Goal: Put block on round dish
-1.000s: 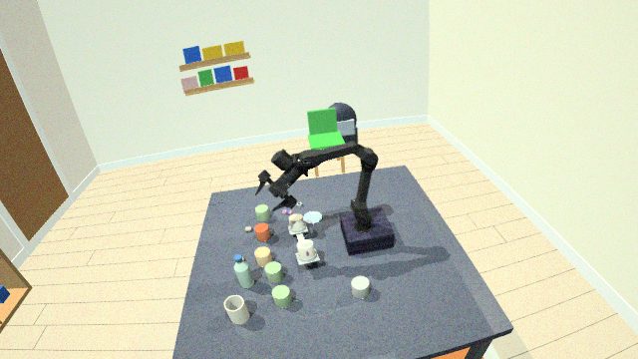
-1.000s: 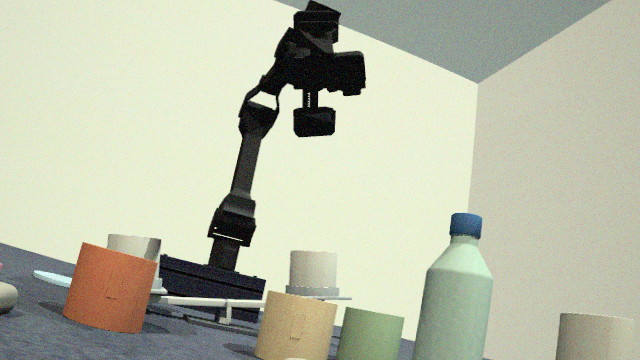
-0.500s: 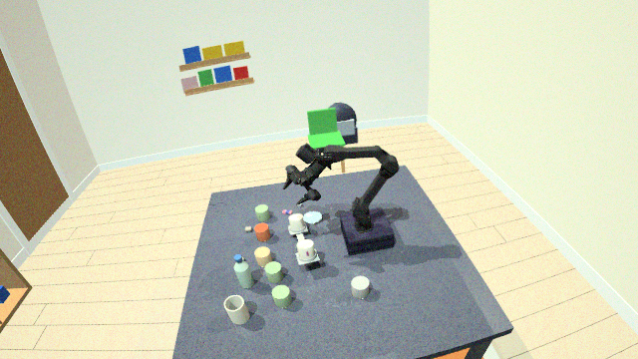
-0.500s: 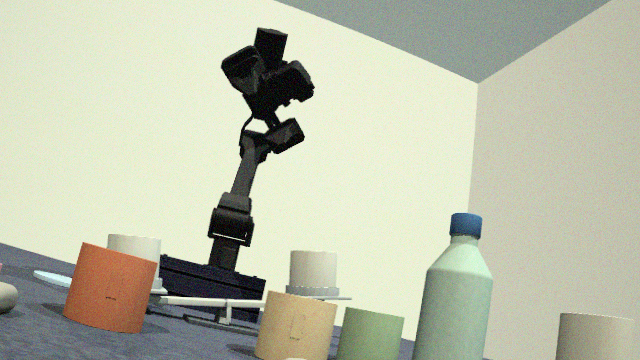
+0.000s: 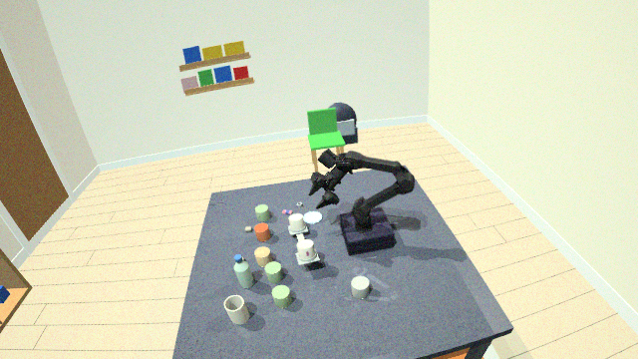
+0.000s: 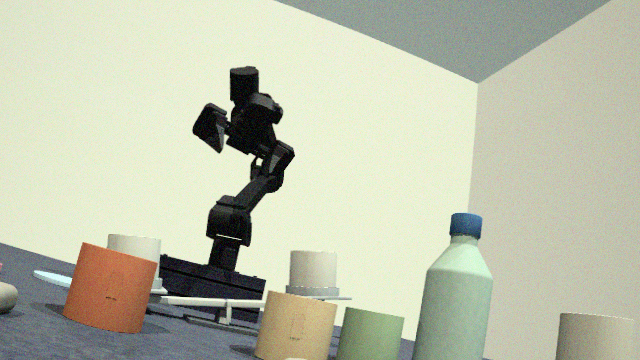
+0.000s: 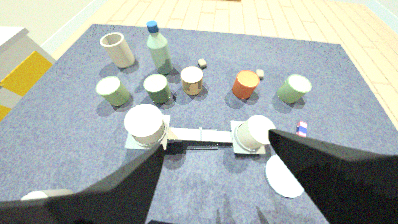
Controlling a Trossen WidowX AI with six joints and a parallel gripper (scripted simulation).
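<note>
My gripper tip is 7 cm short of the pale blue block, 13 cm to the left of it and 21 cm above it. Also, from my gripper tip: tan cup 28 cm ahead, 2 cm to the left, 22 cm below; orange cylinder 27 cm ahead, 15 cm to the right, 22 cm below; round pale-blue dish 3 cm behind, 21 cm to the right, 25 cm below.
</note>
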